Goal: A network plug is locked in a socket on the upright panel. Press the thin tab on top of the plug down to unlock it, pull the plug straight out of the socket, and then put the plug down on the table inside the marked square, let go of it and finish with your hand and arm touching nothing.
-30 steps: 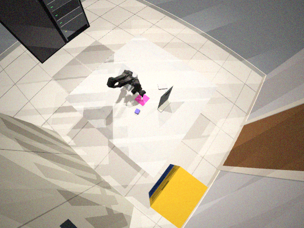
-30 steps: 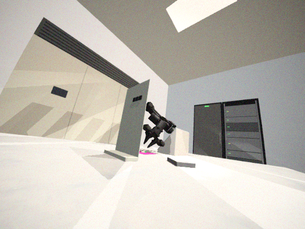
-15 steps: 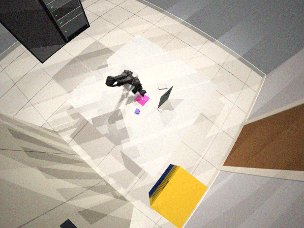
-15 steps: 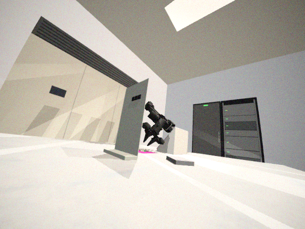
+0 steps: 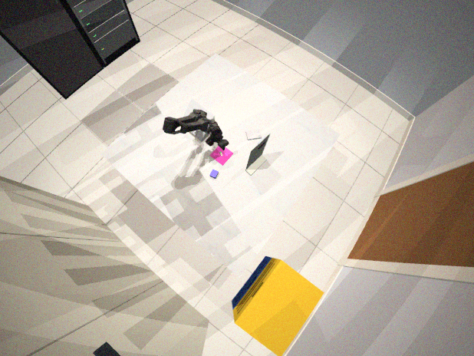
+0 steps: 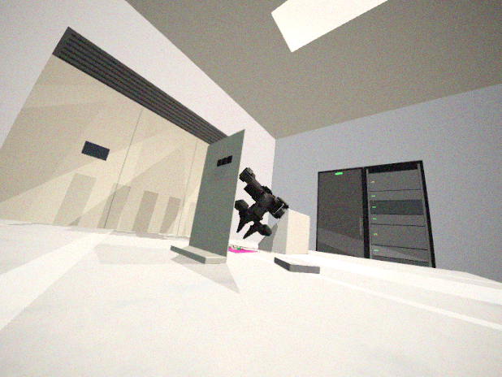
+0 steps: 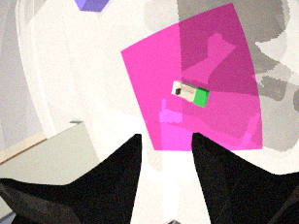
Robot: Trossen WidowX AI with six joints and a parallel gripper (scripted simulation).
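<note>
My gripper tip is 2 cm to the left of the green network plug and 5 cm above it. Round my gripper tip: magenta marked square (2 cm to the right, 5 cm below); upright grey panel (23 cm ahead, 7 cm to the left, 9 cm above); purple cube (5 cm ahead, 17 cm to the right, 4 cm below).
</note>
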